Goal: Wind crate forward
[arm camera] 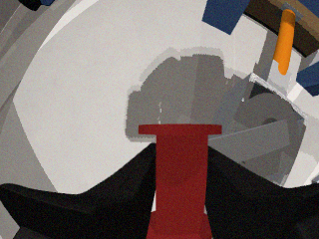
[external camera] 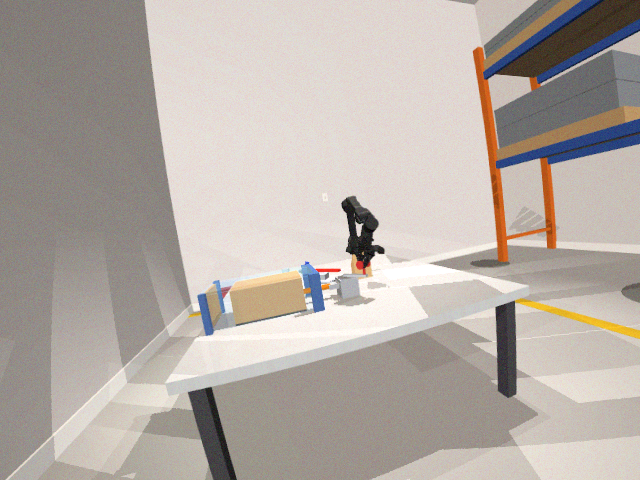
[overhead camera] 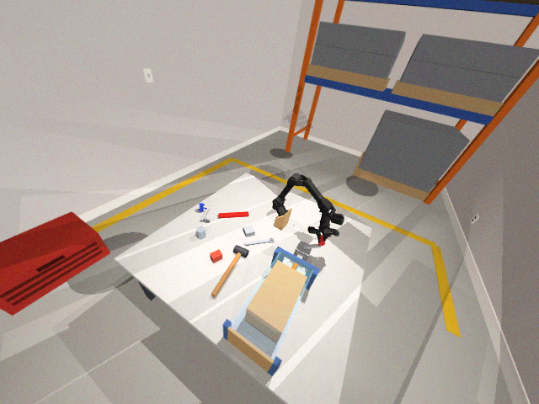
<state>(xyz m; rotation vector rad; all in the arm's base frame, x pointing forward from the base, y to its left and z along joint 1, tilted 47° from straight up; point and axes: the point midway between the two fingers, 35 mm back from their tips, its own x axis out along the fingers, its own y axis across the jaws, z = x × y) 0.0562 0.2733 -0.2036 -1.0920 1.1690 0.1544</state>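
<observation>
Right now my gripper tip is 3 cm to the left of the red-knobbed winch handle, 3 cm above it and 2 cm short of it. Round my gripper tip: grey hand winch 10 cm below, 8 cm to the right, 5 cm ahead; red knob 1 cm to the right, 1 cm behind; frame 22 cm ahead, 5 cm to the right, 3 cm below.
</observation>
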